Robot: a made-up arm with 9 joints. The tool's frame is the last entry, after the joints. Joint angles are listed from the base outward. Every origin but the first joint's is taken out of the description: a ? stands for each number. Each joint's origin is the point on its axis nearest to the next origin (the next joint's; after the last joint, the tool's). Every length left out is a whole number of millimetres.
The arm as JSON. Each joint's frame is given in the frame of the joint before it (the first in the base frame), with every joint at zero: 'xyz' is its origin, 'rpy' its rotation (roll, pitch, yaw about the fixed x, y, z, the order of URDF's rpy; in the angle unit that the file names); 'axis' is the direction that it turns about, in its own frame. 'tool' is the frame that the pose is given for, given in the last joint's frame.
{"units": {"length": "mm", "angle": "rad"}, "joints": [
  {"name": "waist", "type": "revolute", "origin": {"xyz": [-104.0, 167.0, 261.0], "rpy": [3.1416, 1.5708, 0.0]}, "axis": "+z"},
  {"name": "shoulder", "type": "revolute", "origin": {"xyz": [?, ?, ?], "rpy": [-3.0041, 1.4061, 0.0]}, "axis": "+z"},
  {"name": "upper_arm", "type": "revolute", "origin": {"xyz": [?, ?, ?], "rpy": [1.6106, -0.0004, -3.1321]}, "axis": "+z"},
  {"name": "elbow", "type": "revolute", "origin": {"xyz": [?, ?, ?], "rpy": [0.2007, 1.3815, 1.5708]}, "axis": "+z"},
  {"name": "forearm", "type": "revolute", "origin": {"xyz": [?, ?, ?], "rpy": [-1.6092, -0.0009, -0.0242]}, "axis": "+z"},
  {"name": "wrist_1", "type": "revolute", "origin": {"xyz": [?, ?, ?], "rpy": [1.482, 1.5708, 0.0]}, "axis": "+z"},
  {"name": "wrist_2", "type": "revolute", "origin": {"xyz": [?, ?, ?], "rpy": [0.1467, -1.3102, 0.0]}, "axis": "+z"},
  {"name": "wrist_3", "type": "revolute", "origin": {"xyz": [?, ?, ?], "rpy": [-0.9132, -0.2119, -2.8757]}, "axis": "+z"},
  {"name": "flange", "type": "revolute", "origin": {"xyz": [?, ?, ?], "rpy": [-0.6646, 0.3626, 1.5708]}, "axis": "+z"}
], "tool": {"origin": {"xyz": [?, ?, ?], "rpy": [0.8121, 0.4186, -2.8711]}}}
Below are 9 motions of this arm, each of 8 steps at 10 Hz.
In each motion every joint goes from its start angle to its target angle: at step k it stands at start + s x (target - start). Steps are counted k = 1, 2, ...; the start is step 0. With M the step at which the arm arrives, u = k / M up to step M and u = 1 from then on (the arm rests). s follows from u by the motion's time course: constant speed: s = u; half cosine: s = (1 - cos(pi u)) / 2; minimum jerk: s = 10 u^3 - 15 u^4 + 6 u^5.
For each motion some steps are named. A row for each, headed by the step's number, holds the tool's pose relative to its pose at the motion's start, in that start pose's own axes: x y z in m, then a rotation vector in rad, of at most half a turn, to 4 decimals.
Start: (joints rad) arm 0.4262 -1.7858 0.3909 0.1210 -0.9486 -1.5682 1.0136 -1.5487 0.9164
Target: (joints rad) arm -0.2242 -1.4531 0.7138 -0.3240 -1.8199 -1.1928 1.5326 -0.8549 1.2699
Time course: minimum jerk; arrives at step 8
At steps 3, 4, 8:
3: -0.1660 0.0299 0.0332 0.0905 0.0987 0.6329
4: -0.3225 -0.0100 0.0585 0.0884 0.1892 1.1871
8: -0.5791 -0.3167 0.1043 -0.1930 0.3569 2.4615

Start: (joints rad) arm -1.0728 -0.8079 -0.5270 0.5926 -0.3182 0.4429 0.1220 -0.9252 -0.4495
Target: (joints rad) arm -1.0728 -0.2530 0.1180 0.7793 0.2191 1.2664 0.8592 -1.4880 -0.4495
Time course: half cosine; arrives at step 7
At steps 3, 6, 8:
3: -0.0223 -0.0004 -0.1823 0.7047 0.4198 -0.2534
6: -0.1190 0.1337 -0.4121 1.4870 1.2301 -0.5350
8: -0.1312 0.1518 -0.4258 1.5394 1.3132 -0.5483

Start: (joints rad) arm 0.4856 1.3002 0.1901 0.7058 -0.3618 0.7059 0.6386 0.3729 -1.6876
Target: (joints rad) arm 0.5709 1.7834 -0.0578 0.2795 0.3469 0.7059 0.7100 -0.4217 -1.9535
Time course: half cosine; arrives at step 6
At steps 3, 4, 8:
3: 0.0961 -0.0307 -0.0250 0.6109 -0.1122 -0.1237
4: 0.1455 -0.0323 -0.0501 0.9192 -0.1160 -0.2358
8: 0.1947 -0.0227 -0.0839 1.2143 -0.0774 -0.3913

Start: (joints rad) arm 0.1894 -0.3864 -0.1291 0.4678 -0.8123 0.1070 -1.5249 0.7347 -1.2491
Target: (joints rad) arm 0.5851 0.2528 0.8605 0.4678 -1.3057 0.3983 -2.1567 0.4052 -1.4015
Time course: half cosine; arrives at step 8
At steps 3, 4, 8:
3: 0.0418 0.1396 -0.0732 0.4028 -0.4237 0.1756
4: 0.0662 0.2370 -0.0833 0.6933 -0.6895 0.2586
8: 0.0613 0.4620 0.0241 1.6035 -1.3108 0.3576

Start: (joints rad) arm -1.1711 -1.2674 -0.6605 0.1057 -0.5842 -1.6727 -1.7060 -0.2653 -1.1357
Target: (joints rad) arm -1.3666 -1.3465 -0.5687 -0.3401 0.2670 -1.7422 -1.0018 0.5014 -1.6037
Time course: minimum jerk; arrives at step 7
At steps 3, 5, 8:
3: -0.1027 0.0176 0.0193 -0.0837 0.4050 0.0917
5: -0.1994 0.0096 0.0248 -0.5256 0.8460 0.2073
8: -0.2205 0.0074 0.0165 -0.7152 0.9395 0.2317

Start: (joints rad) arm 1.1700 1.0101 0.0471 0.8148 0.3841 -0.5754 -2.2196 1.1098 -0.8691
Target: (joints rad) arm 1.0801 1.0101 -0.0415 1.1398 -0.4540 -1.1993 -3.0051 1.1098 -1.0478
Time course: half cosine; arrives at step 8
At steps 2, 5, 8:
2: 0.0257 -0.0070 0.0225 -0.0724 -0.1830 -0.1875
5: 0.0873 -0.0874 0.1239 -0.3774 -0.7197 -0.9390
8: 0.0778 -0.1599 0.1781 -0.6115 -0.8790 -1.3716

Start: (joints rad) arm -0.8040 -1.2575 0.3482 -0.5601 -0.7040 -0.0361 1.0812 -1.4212 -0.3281
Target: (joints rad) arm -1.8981 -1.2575 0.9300 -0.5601 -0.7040 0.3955 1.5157 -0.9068 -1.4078
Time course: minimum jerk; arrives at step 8
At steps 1, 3, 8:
1: -0.0107 -0.0019 -0.0047 -0.0067 0.0230 0.0044
3: -0.1883 -0.0639 -0.0510 -0.1866 0.3752 0.0399
8: -0.5475 -0.4216 0.1284 -1.3112 0.7958 0.1973

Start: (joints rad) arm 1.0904 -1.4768 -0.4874 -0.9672 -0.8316 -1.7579 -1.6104 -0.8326 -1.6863
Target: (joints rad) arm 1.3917 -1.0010 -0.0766 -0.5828 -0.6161 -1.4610 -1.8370 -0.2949 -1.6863
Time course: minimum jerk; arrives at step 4
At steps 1, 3, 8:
1: 0.0385 0.0074 0.0163 0.0086 0.0380 -0.0883
3: 0.3587 -0.0006 0.0780 0.0808 0.3183 -0.7654
8: 0.4006 -0.0107 0.0776 0.0910 0.3482 -0.8535

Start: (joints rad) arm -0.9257 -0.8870 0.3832 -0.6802 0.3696 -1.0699 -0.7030 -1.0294 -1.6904
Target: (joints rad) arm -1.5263 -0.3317 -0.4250 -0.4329 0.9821 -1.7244 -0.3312 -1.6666 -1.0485
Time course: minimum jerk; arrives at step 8
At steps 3, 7, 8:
3: -0.0534 -0.0050 0.1450 -0.1489 0.3151 0.0483
7: 0.0246 -0.0914 0.6241 -0.3198 1.2956 0.5946
8: 0.0313 -0.0942 0.6347 -0.3184 1.3184 0.6124

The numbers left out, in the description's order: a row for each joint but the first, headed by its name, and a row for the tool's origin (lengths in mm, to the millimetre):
shoulder: 432.0 -28.0 0.0
upper_arm: 98.0 -301.0 0.0
elbow: 34.0 21.0 0.0
forearm: 18.0 253.0 0.0
wrist_1: 250.0 -125.0 0.0
wrist_2: 45.0 29.0 0.0
wrist_3: 64.0 -20.0 0.0
flange: 95.0 78.0 0.0
tool: -18.0 -25.0 0.0

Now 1 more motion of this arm.
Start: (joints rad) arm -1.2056 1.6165 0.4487 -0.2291 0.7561 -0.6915 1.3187 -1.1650 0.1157
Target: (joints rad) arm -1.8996 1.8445 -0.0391 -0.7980 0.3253 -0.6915 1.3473 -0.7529 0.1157
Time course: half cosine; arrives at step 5
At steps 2, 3, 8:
2: -0.1376 0.1418 0.0117 0.3812 0.2573 0.2949
3: -0.2378 0.2045 0.0590 0.7275 0.4692 0.5084
8: -0.3100 0.2236 0.1079 1.1112 0.6873 0.6825

